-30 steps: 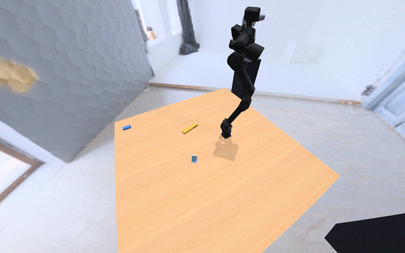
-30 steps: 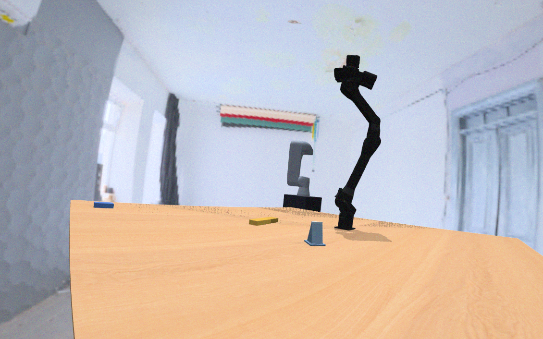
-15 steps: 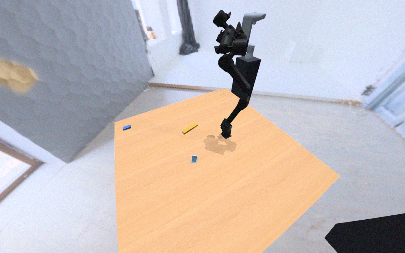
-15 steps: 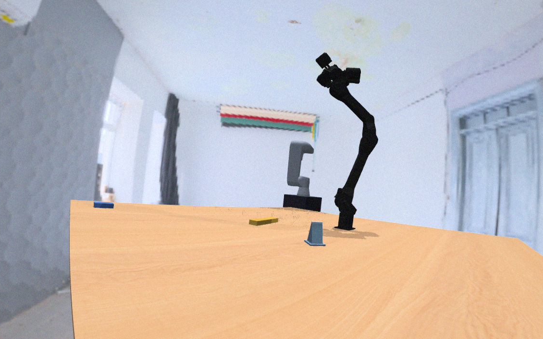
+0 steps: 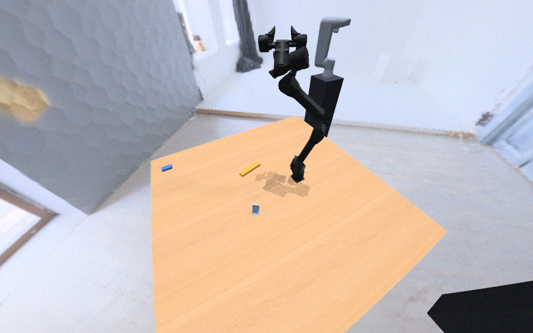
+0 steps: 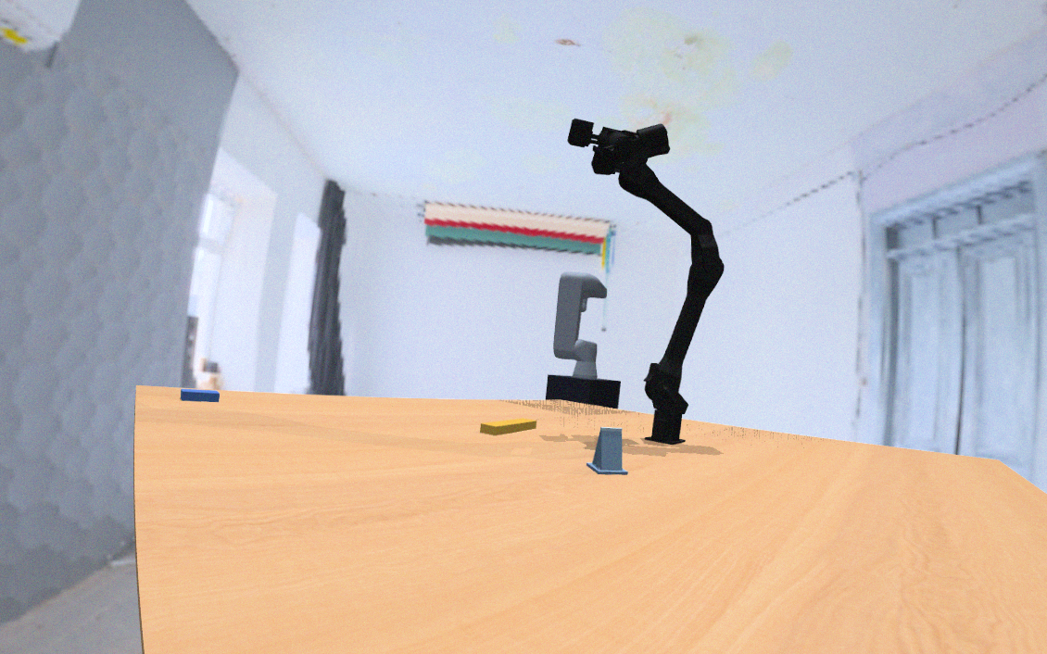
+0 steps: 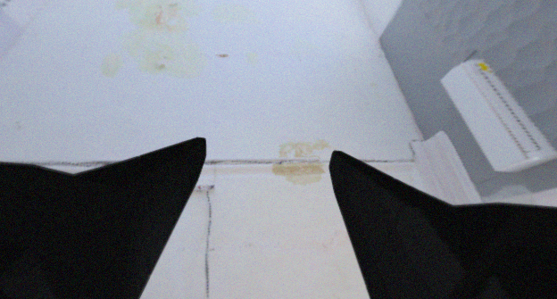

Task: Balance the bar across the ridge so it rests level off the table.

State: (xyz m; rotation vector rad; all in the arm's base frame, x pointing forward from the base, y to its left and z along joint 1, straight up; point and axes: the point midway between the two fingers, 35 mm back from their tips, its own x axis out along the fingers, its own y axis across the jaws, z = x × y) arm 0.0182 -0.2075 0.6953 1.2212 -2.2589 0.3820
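The yellow bar lies 23 cm ahead of my gripper tip, 2 cm to the left of it and 71 cm below it. From my gripper tip the other things lie so: small blue block: 74 cm ahead, 27 cm to the right, 71 cm below.
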